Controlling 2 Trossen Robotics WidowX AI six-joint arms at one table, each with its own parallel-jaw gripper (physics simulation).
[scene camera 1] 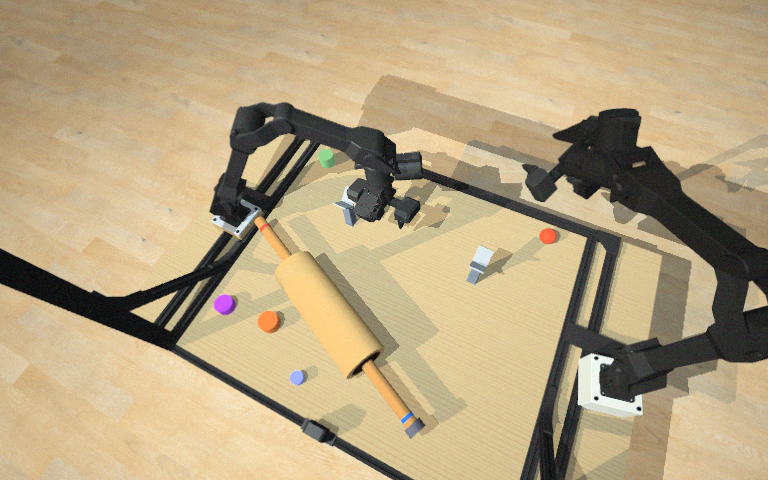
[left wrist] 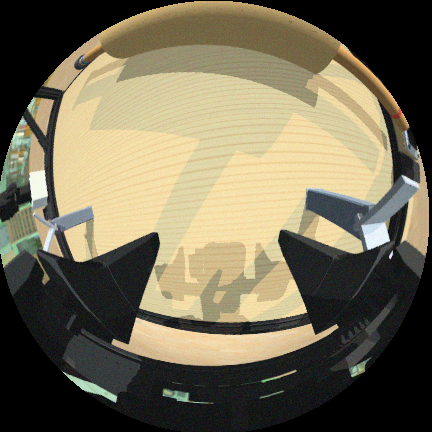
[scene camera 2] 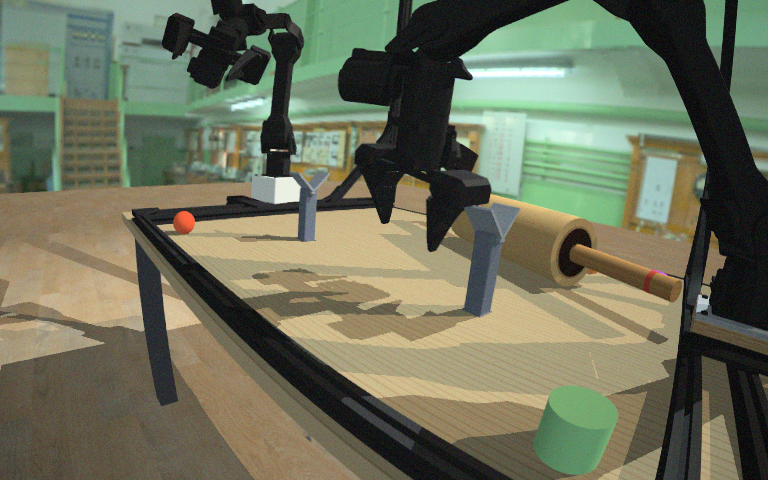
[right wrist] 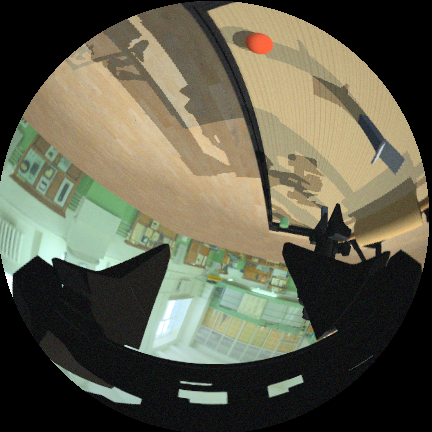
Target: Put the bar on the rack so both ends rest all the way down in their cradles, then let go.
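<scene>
A bar [scene camera 2: 560, 247] rests on the table, and I see the bar in scene camera 1 [scene camera 1: 350, 342] and in the left wrist view [left wrist: 211, 29] too. A green cylinder [scene camera 2: 577, 423] is on the table as well, though the left wrist view does not show the green cylinder, hidden by my left gripper. I can see my left gripper [scene camera 2: 406, 236] itself, and my left gripper appears also in scene camera 1 [scene camera 1: 386, 221], in the left wrist view [left wrist: 219, 237] and in the right wrist view [right wrist: 331, 208]. My right gripper [scene camera 2: 200, 67] is open and holds nothing; scene camera 1 [scene camera 1: 538, 151] and the right wrist view [right wrist: 227, 249] give me my right gripper too.
</scene>
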